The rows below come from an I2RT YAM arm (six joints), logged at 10 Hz.
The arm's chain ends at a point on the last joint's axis. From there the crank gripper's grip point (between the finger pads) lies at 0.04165 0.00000 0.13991 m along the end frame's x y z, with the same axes.
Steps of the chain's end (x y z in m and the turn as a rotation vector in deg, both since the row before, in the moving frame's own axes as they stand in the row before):
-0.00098 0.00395 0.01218 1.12 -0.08 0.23
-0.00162 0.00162 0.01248 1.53 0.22 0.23
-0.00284 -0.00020 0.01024 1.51 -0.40 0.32
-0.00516 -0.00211 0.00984 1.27 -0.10 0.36
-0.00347 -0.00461 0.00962 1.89 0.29 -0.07
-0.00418 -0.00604 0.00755 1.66 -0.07 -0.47
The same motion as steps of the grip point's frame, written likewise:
-0.00117 0.00138 0.01221 1.12 -0.08 0.23
-0.00108 -0.00195 0.01227 1.53 0.22 0.23
-0.00381 -0.00366 0.01048 1.51 -0.40 0.32
-0.00540 -0.00495 0.00988 1.27 -0.10 0.36
-0.00277 -0.00927 0.00933 1.89 0.29 -0.07
-0.00437 -0.01043 0.00754 1.66 -0.07 -0.47

